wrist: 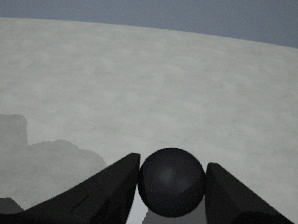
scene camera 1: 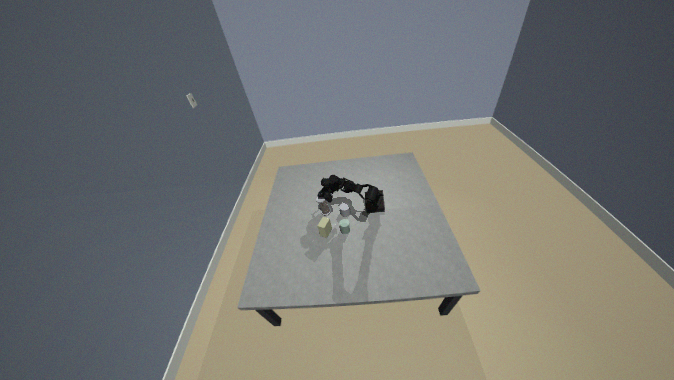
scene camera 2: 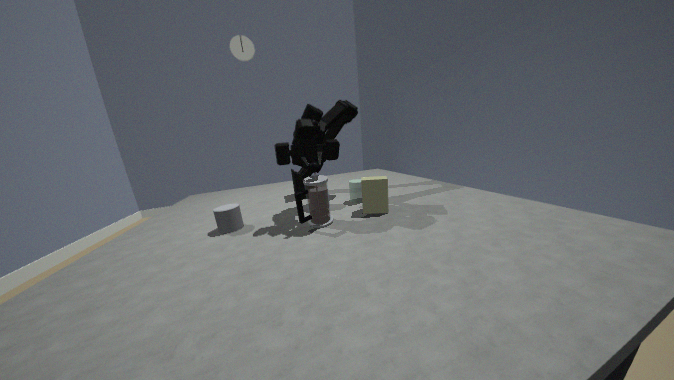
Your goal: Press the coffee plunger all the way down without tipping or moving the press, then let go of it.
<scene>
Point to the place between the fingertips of my gripper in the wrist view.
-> At 172, 167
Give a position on a coffee press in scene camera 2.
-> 316, 187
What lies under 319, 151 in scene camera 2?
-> My gripper.
</scene>
